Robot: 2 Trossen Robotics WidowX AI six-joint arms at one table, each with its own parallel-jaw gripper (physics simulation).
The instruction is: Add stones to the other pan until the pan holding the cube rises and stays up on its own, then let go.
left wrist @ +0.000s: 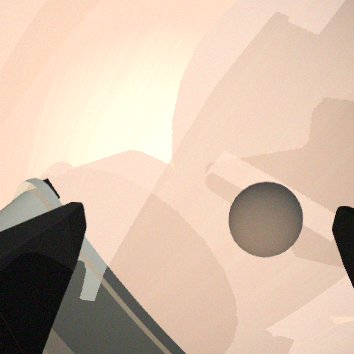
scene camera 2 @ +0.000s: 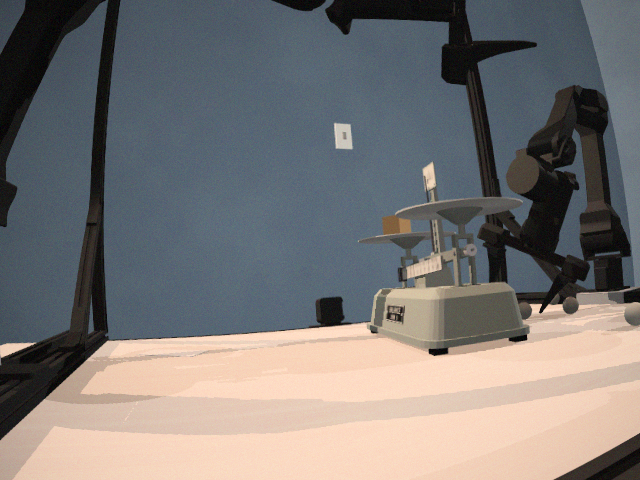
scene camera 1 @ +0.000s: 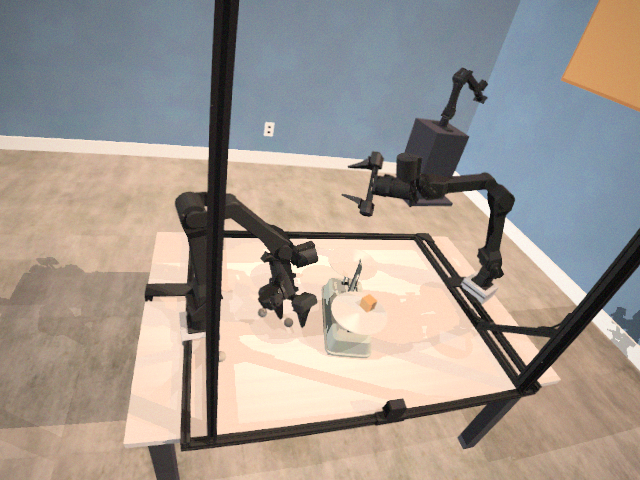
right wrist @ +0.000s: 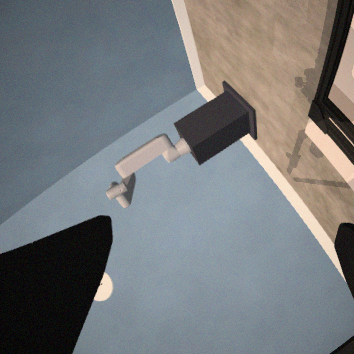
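Seen in the pictures: left gripper, between the fingertips: (left wrist: 215,218) (scene camera 1: 291,322); right gripper, between the fingertips: (scene camera 2: 539,3) (scene camera 1: 344,180) (right wrist: 230,233); left arm's base, origin of its link: (scene camera 2: 609,290) (scene camera 1: 199,323); right arm's base, origin of its link: (scene camera 1: 481,282).
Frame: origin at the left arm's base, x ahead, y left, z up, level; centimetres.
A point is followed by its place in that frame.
The orange cube (scene camera 1: 368,302) {z 15.3, x 41.0, y -13.9 cm} (scene camera 2: 395,225) {z 13.7, x 43.2, y -11.6 cm} rests on the lower pan (scene camera 1: 353,321) {z 12.2, x 36.1, y -16.8 cm} (scene camera 2: 369,239) {z 12.1, x 45.7, y -14.8 cm} of the green-grey balance (scene camera 1: 347,346) {z 2.0, x 37.0, y -17.0 cm} (scene camera 2: 478,316) {z 1.4, x 46.8, y 7.2 cm} (left wrist: 135,329) {z -0.2, x 35.8, y -4.9 cm}. The other pan (scene camera 2: 459,207) {z 13.3, x 47.1, y 5.8 cm} stands higher and looks bare from the side. My left gripper (scene camera 1: 291,320) {z 0.7, x 24.9, y -5.0 cm} (left wrist: 215,218) {z 0.7, x 24.9, y -5.0 cm} is open, pointing down low over the table left of the balance. A grey stone (scene camera 1: 288,322) {z 0.2, x 24.2, y -4.3 cm} (left wrist: 265,219) {z 0.4, x 23.9, y -3.7 cm} shows between its spread fingertips, touching neither. Another stone (scene camera 1: 262,312) {z 0.2, x 17.8, y 0.7 cm} lies just left of it, and a third stone (scene camera 1: 221,355) {z 0.4, x 4.1, y -11.8 cm} lies beside the frame post. My right gripper (scene camera 1: 346,180) {z 32.5, x 44.6, y 19.9 cm} (right wrist: 230,233) {z 32.5, x 44.6, y 19.9 cm} is open and empty, high up.
A black frame post (scene camera 1: 219,206) {z 57.5, x -0.9, y -32.2 cm} rises in front of the left arm and partly hides it. Black rails (scene camera 1: 310,425) {z -2.7, x 21.1, y -33.8 cm} edge the table (scene camera 1: 289,397) {z -2.1, x 18.4, y -25.5 cm}, with a small black box (scene camera 1: 394,408) {z 3.2, x 40.2, y -37.3 cm} on the near rail. A dark pedestal with another arm (scene camera 1: 436,147) stands behind the table.
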